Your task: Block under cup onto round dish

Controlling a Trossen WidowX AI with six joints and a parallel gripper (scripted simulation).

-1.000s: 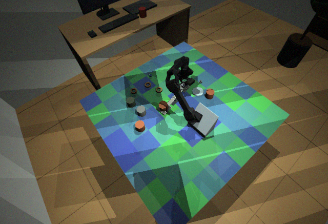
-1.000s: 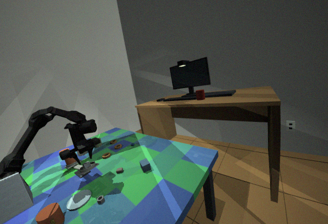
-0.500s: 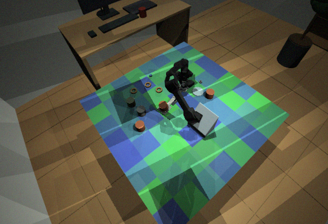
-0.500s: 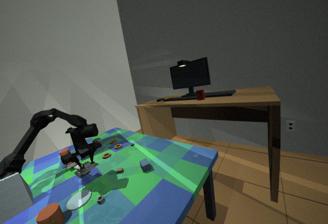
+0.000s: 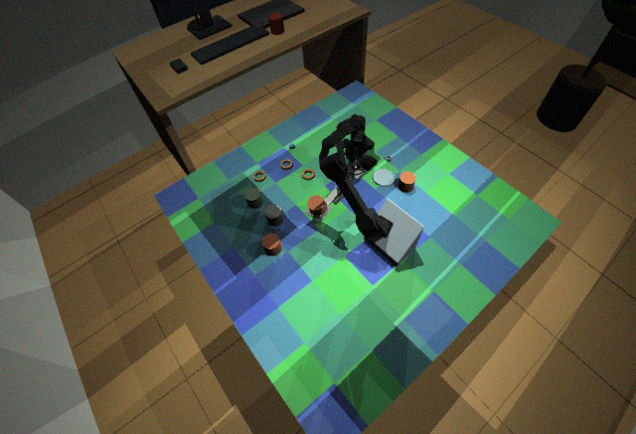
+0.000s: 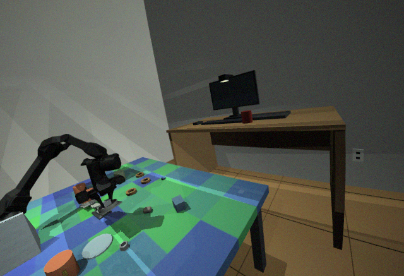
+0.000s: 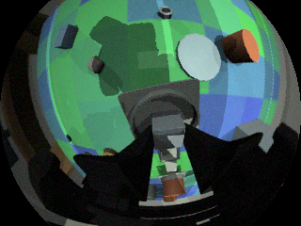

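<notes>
Now: gripper tip 100 mm past the round dish, 90 mm to the left of it and 80 mm above it. The rest, counted from my gripper tip: dark pebble 110 mm ahead, 120 mm to the right, 70 mm below; then nut 50 mm behind, 190 mm to the right, 70 mm below.
</notes>
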